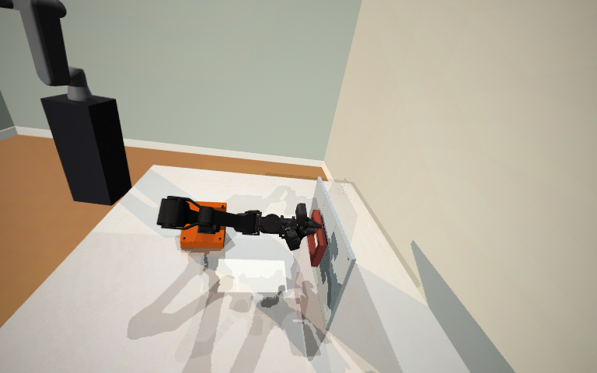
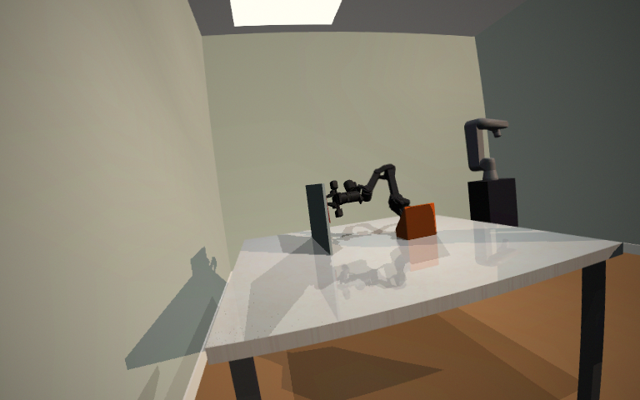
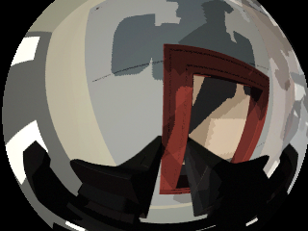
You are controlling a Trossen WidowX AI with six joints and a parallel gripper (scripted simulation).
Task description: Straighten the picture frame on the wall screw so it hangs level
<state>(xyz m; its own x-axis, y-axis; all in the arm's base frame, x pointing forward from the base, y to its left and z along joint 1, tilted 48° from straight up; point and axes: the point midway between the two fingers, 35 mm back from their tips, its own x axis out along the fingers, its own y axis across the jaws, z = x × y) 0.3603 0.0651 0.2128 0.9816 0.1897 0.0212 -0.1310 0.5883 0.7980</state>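
The red picture frame is 1 cm to the left of my gripper tip and 5 cm below it. The rest, counted from my gripper tip: grey wall panel (2 cm ahead, 6 cm below).
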